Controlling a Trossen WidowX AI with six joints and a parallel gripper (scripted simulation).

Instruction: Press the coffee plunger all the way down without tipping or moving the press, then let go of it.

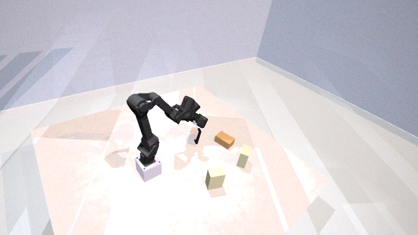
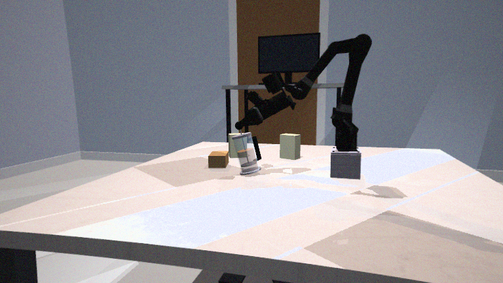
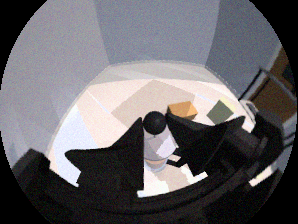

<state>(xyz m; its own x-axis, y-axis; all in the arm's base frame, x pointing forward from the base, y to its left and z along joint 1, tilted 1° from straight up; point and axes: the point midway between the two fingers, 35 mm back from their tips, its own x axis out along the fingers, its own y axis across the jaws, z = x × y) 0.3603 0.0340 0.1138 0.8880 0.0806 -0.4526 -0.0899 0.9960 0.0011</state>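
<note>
My gripper tip is now 40 mm past the glass coffee press, 20 mm to the left of it and 90 mm above it.
</note>
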